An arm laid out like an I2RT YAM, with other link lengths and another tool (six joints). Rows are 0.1 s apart.
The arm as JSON. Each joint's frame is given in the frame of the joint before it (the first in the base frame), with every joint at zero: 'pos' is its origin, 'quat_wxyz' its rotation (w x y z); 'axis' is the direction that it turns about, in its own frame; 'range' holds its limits. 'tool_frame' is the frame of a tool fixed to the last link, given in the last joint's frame.
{
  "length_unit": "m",
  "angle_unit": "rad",
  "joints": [
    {
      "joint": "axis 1",
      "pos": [
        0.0,
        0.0,
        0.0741
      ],
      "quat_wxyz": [
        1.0,
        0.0,
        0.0,
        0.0
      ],
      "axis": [
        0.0,
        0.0,
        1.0
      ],
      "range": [
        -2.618,
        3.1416
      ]
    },
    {
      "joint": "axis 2",
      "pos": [
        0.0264,
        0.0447,
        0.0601
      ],
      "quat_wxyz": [
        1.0,
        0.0,
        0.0,
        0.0
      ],
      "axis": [
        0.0,
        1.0,
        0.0
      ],
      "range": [
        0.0,
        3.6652
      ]
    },
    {
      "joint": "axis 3",
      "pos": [
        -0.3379,
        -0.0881,
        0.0
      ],
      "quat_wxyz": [
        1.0,
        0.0,
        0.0,
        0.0
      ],
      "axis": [
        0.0,
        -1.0,
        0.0
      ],
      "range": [
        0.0,
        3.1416
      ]
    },
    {
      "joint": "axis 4",
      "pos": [
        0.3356,
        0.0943,
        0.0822
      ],
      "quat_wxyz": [
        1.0,
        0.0,
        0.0,
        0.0
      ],
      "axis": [
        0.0,
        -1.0,
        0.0
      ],
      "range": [
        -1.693,
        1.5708
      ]
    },
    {
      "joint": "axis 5",
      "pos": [
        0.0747,
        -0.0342,
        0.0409
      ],
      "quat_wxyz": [
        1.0,
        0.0,
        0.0,
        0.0
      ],
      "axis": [
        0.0,
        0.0,
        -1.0
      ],
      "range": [
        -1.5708,
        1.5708
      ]
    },
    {
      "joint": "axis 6",
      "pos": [
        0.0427,
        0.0,
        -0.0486
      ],
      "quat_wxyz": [
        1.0,
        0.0,
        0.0,
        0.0
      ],
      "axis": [
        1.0,
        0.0,
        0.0
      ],
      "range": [
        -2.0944,
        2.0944
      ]
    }
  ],
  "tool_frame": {
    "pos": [
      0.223,
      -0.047,
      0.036
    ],
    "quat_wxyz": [
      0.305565,
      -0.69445,
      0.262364,
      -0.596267
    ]
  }
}
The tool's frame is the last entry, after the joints.
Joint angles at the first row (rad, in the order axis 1, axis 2, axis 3, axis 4, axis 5, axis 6):
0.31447, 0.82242, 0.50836, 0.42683, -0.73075, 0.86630
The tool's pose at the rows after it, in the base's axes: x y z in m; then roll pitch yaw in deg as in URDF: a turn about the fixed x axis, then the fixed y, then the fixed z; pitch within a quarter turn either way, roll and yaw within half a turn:
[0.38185 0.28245 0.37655 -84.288 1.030 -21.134]
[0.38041 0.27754 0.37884 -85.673 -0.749 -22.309]
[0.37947 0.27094 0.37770 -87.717 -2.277 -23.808]
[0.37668 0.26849 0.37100 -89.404 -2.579 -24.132]
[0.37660 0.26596 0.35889 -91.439 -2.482 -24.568]
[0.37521 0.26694 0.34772 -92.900 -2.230 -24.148]
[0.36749 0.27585 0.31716 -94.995 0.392 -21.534]
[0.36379 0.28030 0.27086 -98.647 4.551 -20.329]
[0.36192 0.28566 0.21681 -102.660 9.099 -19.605]
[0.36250 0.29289 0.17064 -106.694 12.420 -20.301]
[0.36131 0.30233 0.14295 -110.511 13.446 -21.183]
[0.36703 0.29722 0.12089 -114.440 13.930 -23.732]
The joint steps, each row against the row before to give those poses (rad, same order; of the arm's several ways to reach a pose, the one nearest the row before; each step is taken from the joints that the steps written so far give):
0.00003, -0.00869, -0.00288, 0.01001, 0.00175, -0.00563
-0.00004, -0.02520, 0.01340, -0.06580, 0.01587, -0.05396
0.00001, -0.02728, 0.01632, -0.08617, 0.02348, -0.06078
0.00038, -0.01726, 0.00377, -0.05782, 0.00625, -0.03318
-0.00038, -0.00647, -0.00050, -0.05137, 0.00881, -0.03221
0.00000, 0.00104, -0.00493, -0.02741, -0.00564, -0.02066
0.00003, 0.01308, -0.03216, -0.01466, -0.04501, -0.00212
-0.00005, 0.03422, -0.03561, -0.03378, -0.02281, -0.01060
0.00632, 0.07271, -0.03916, -0.00238, -0.01252, -0.01297
0.03595, 0.09016, -0.02102, 0.02012, 0.03862, -0.00352
0.05703, 0.06592, 0.00712, -0.00381, 0.06722, -0.00838
0.01685, 0.04751, 0.01550, -0.03090, 0.05880, -0.01477

